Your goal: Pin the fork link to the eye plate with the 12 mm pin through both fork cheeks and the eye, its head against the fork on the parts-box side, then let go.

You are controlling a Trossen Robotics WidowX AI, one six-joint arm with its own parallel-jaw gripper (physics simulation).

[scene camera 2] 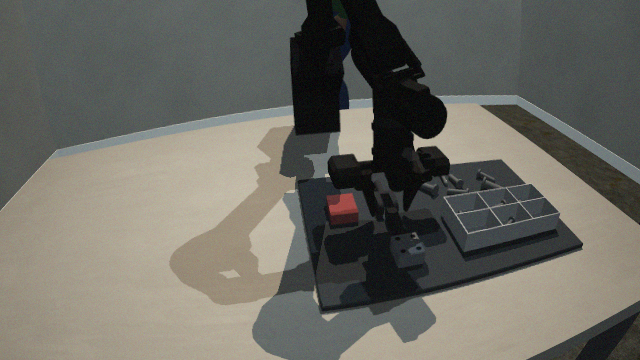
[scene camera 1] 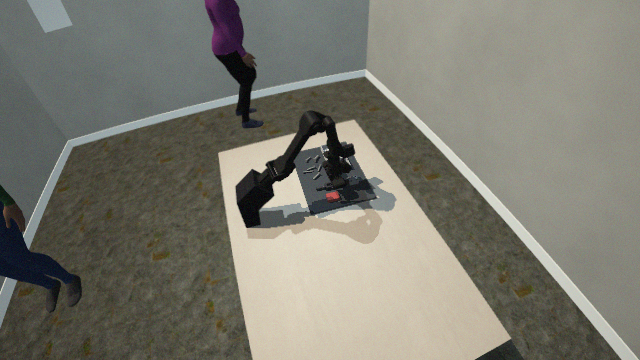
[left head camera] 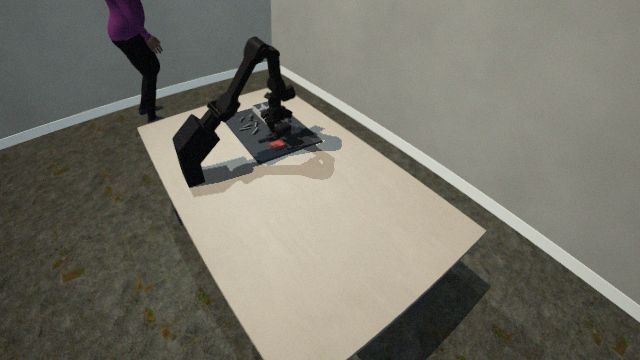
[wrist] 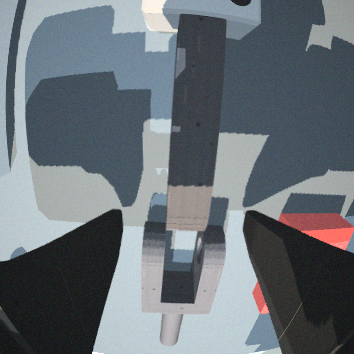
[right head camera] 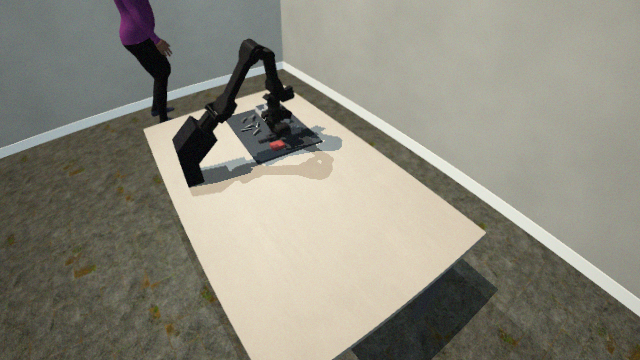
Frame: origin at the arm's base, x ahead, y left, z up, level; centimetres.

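Where they show: gripper, fingertip midpoint: (scene camera 2: 389,213) (left head camera: 276,135) (wrist: 183,220) (right head camera: 276,136); arm's base, link origin: (scene camera 2: 316,54) (scene camera 1: 263,182) (left head camera: 205,126) (right head camera: 203,127).
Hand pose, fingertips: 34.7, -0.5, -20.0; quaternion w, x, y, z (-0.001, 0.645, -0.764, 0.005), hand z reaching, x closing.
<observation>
Things, the pixels of their centre, and the offset from my fingertips, as dx, dy, dz.
- grey fork link, body centre: (wrist: 174,298) (scene camera 2: 382,196) (left head camera: 267,138) (right head camera: 267,138) (scene camera 1: 325,187) -4.7, +1.1, +0.2
- parts box, body centre: (scene camera 2: 502,213) (left head camera: 269,113) (right head camera: 271,114) +10.7, +17.9, +0.8
- red block, body centre: (wrist: 301,264) (scene camera 2: 341,208) (left head camera: 277,145) (right head camera: 277,145) (scene camera 1: 332,196) -4.5, -6.5, +0.0
- grey block, body centre: (scene camera 2: 407,249) (right head camera: 295,129) (scene camera 1: 353,180) +10.1, -2.1, +0.3
The grey fork link (wrist: 152,270) lies between and below my fingers in the wrist view, its round stem towards the bottom edge. The long dark eye plate (wrist: 195,125) (scene camera 2: 394,221) runs from a grey block to the fork's mouth; how far its end sits between the cheeks is unclear. A hole shows inside the right cheek; no pin shows through the fork. Several loose metal pins (scene camera 2: 429,189) (left head camera: 250,125) lie beside the parts box (scene camera 2: 515,239); which is 12 mm I cannot tell. My gripper (wrist: 183,220) (scene camera 2: 391,212) is open and empty, its fingertips on either side of the fork assembly.
A red block (scene camera 2: 342,209) (wrist: 317,225) (scene camera 1: 333,196) sits on the dark mat (scene camera 2: 450,282) near the fork. The grey block (scene camera 2: 408,251) with holes stands at the eye plate's far end. The divided parts box holds a few small parts. A person (scene camera 1: 227,30) stands behind the table.
</observation>
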